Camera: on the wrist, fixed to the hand. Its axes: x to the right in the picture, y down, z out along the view.
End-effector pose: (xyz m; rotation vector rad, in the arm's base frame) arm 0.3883 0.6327 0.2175 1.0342 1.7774 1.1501
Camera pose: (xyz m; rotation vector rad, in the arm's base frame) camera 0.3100 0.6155 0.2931 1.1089 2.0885 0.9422
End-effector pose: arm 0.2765 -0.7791 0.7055 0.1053 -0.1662 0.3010
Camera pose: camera 0.2773 -0.7194 0.6129 0.3858 -0.0159 0.2791
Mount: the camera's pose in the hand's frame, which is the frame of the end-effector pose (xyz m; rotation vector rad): 0.0013 0.0492 -0.0986 0.2960 0.1028 -0.0499
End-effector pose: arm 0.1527 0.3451 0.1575 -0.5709 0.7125 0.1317
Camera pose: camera 0.0815 0.3334 0.0742 -0.3132 0.8000 -0.0501
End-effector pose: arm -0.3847 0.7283 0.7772 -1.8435 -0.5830 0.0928
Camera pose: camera -0.3328 0.6316 0.7676 -1.5365 -0.5136 0.0477
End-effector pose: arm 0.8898 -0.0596 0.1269 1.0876 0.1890 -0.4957
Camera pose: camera 0.9233 0.0452 0.1202 1.4018 0.2385 -0.5235
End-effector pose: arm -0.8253 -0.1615 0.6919 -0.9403 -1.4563 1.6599
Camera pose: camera -0.7417 -0.1194 0.6337 -0.8040 -1.1192 1.7064
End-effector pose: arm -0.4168 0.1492 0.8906 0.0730 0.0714 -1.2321
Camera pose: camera -0.3714 0.1736 0.7932 0.3941 -0.0205 -1.2813
